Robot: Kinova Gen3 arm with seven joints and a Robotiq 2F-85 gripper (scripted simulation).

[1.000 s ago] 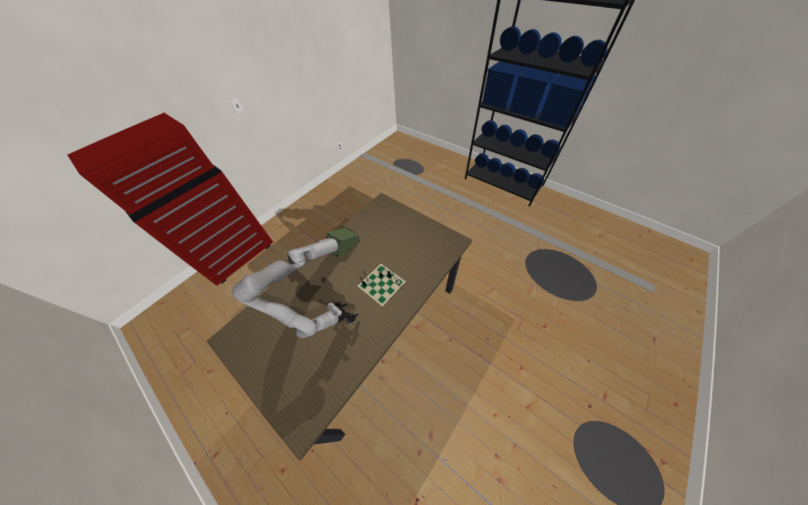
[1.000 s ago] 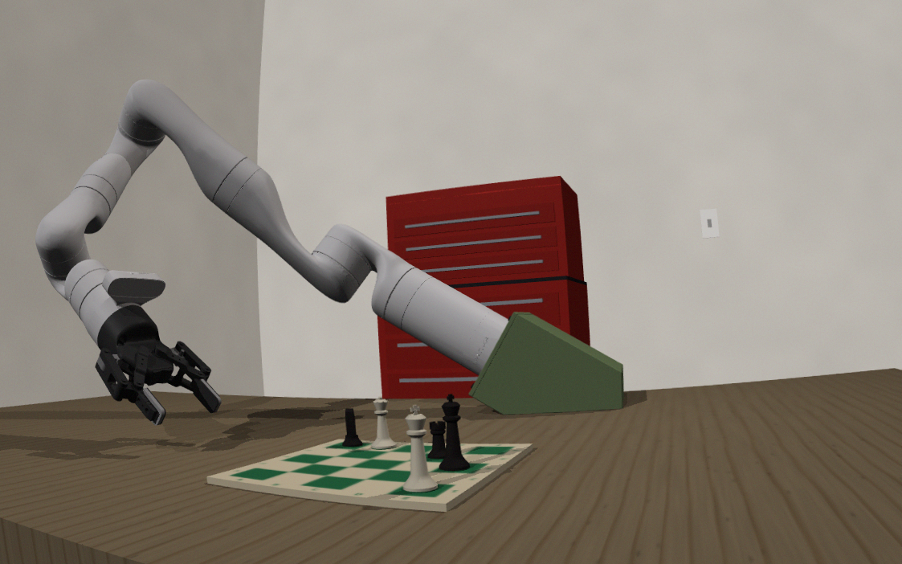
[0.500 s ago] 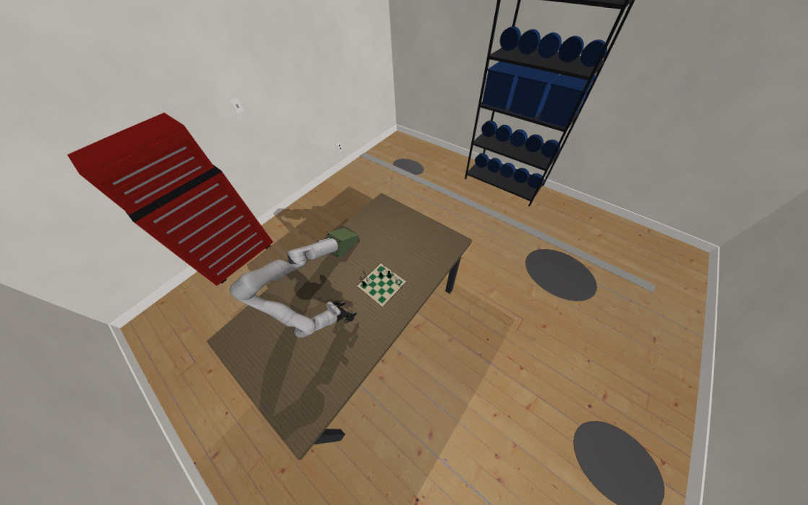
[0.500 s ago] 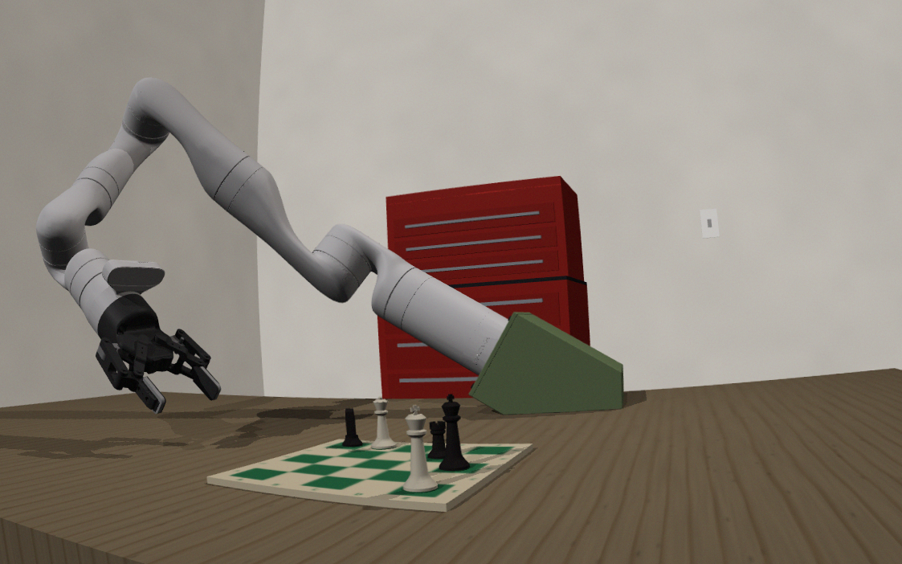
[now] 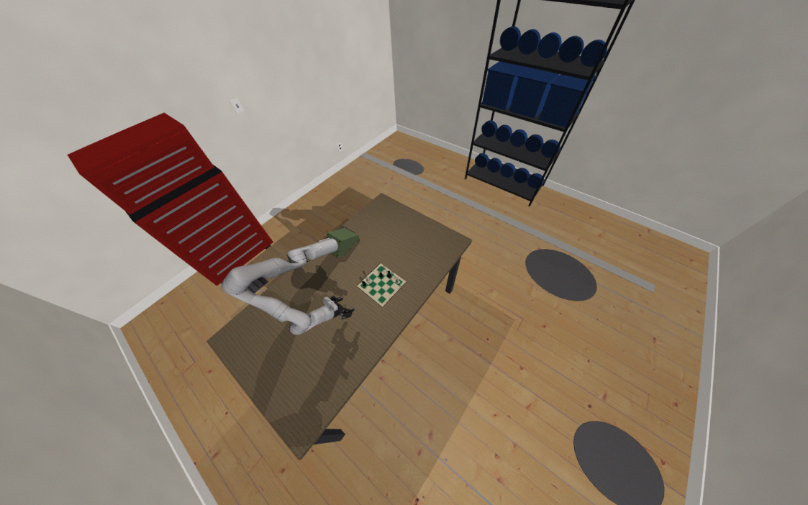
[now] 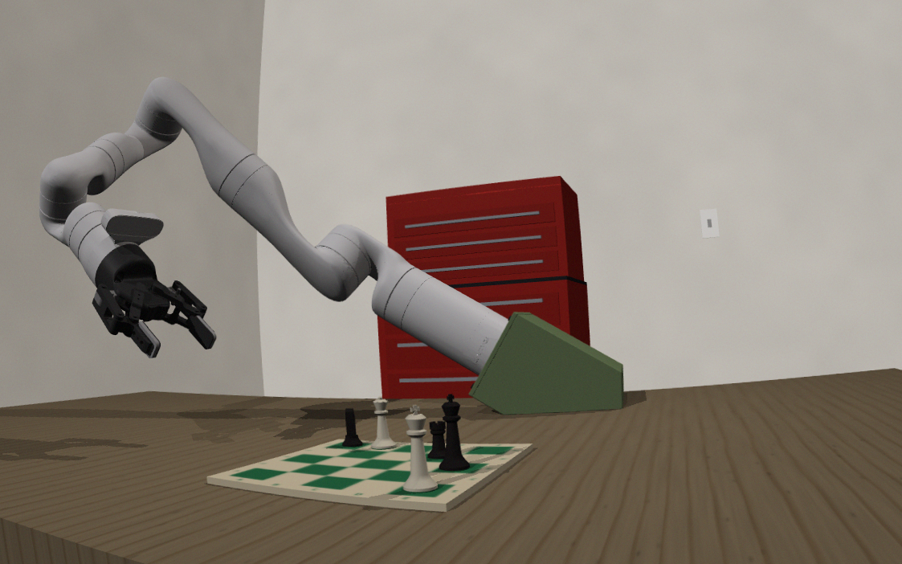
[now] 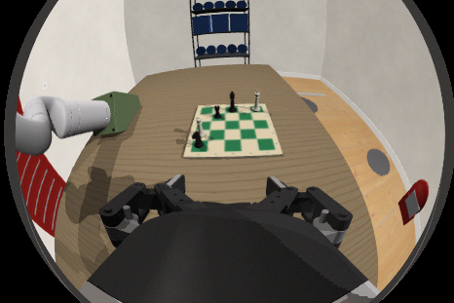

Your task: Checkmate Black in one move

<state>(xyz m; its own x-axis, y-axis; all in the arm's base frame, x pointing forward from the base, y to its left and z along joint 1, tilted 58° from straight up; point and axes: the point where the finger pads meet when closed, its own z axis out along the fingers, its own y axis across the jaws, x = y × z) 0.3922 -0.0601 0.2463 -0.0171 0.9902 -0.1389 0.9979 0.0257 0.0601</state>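
My hand is 21 cm to the right of the white queen, 9 cm above it and 6 cm past it. Also, from my hand: cream chessboard (25 cm to the left, 11 cm below, 2 cm ahead); then black bishop (17 cm to the left, 10 cm below, 7 cm behind); then black rook (29 cm to the left, 10 cm below, 2 cm behind).
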